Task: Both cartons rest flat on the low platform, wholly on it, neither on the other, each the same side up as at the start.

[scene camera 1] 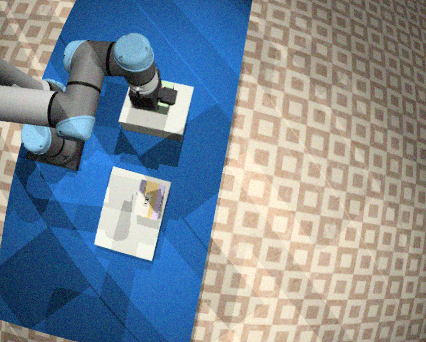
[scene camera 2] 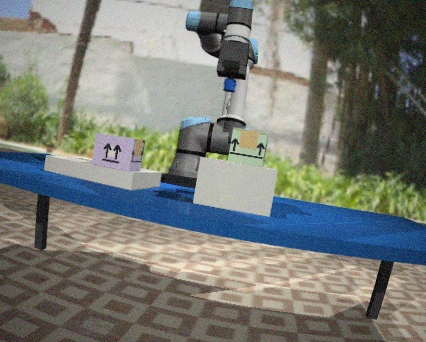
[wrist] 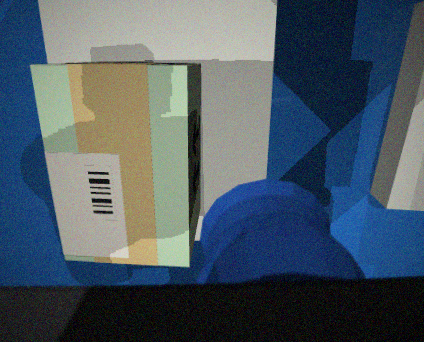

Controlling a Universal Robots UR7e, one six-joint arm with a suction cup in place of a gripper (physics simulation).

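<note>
The purple carton rests flat on the low platform, near one edge, with the arrows on its side pointing up. The green carton stands upright on the taller white block, arrows up, with tan tape and a barcode label on top. In scene camera 1 the arm mostly hides it. My suction gripper is open and holds nothing. Its blue cup hangs above the green carton's level, apart from it; scene camera 1 hides the cup.
The blue table carries both supports. The taller block and the low platform stand apart, with a strip of table between them. The arm's base stands beside them. A patterned floor lies beyond the table edge.
</note>
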